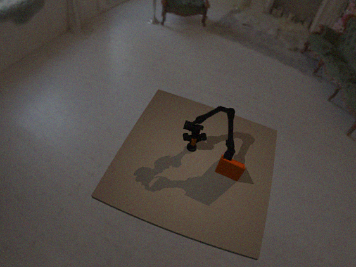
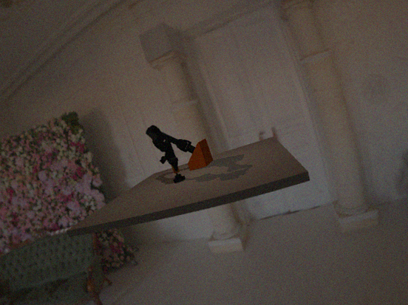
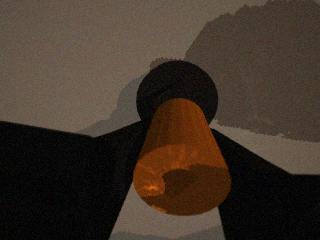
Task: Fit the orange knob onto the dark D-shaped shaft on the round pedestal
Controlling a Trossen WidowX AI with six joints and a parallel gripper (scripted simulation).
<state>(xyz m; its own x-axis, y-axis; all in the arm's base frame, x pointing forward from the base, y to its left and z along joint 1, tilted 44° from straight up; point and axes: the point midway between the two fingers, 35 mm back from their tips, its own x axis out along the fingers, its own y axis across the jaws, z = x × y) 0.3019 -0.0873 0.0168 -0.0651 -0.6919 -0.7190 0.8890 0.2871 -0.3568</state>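
Right now my gripper tip is 20 mm below the orange knob. The rest, counted from my gripper tip: dark round pedestal (40 mm below).
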